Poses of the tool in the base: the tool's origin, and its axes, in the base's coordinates. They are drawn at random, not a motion.
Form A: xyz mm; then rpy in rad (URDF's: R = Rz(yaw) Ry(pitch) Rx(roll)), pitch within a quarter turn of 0, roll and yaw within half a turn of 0.
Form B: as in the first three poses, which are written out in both.
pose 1, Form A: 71, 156, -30, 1.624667, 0.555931, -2.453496
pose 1, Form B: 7.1, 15.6, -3.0, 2.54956, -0.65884, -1.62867
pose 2, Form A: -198, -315, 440, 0.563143, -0.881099, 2.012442
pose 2, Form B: -19.8, -31.5, 44.0, 2.00376, 0.86553, 0.59166
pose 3, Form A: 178, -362, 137, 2.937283, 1.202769, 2.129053
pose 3, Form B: 17.8, -36.2, 13.7, -1.82607, 0.71557, 2.05645
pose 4, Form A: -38, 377, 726, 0.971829, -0.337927, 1.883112
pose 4, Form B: -3.8, 37.7, 72.6, 2.14068, 1.00357, -0.14174
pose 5, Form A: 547, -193, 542, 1.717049, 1.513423, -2.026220
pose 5, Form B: 54.7, -19.3, 54.2, 1.61538, -0.96931, -1.58556
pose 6, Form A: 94, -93, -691, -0.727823, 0.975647, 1.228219
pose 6, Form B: 9.4, -9.3, -69.1, 1.36188, -0.43224, -1.09170
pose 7, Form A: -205, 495, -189, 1.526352, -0.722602, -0.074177
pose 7, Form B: -20.5, 49.5, -18.9, 0.71963, -0.10352, 1.53728
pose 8, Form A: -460, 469, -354, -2.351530, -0.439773, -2.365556
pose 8, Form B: -46.0, 46.9, -35.4, 2.30969, 0.28771, 2.29713
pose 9, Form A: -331, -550, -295, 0.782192, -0.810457, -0.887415
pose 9, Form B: -33.1, -55.0, -29.5, -0.48189, -1.05747, 0.09475
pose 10, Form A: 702, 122, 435, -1.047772, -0.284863, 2.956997
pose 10, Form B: 70.2, 12.2, 43.5, 2.80415, -0.02102, 1.07074
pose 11, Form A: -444, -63, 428, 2.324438, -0.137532, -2.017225
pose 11, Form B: -44.4, -6.3, 42.8, 2.21108, -0.77294, -2.81419
